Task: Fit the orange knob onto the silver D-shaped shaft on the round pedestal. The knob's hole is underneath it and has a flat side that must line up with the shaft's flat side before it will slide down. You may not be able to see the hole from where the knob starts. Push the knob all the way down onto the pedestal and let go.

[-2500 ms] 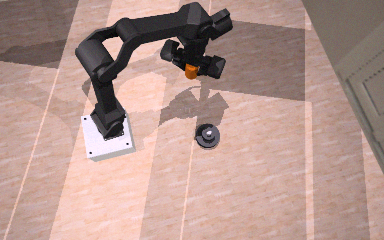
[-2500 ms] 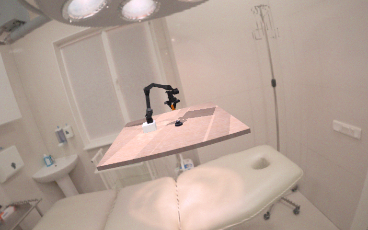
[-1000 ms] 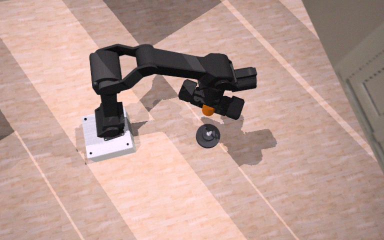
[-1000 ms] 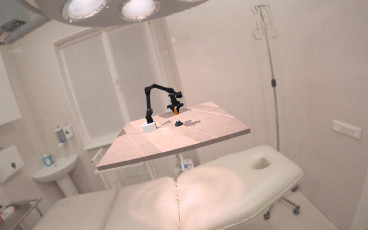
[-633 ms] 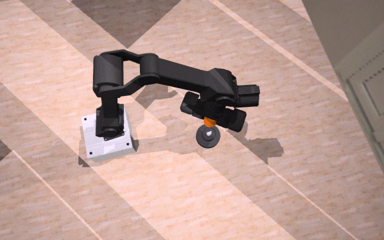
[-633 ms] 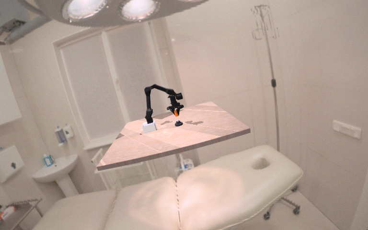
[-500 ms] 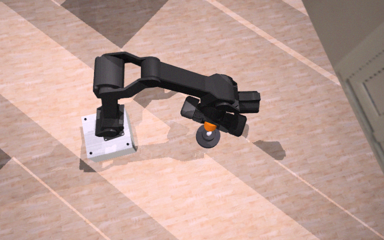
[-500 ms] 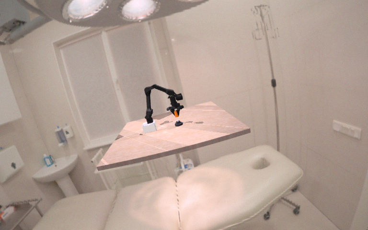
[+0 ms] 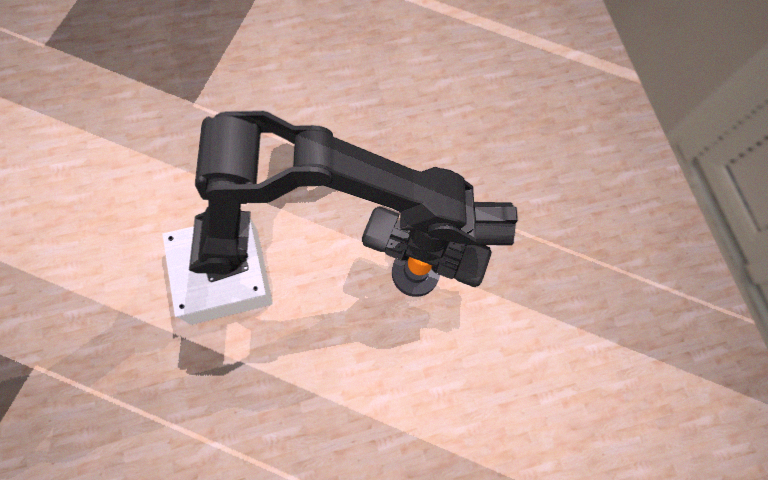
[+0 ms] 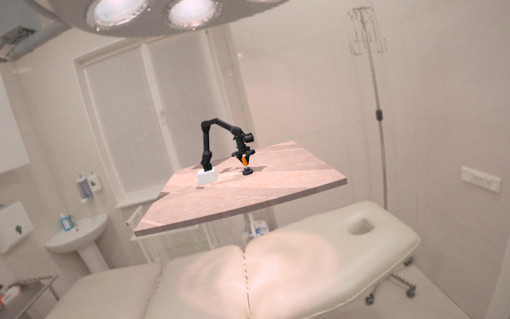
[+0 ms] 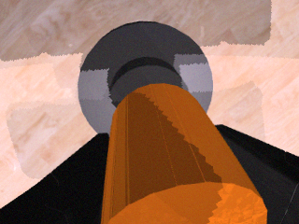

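My gripper tip is 50 mm above the round pedestal. From my gripper tip the other things lie so: orange knob: 30 mm above.
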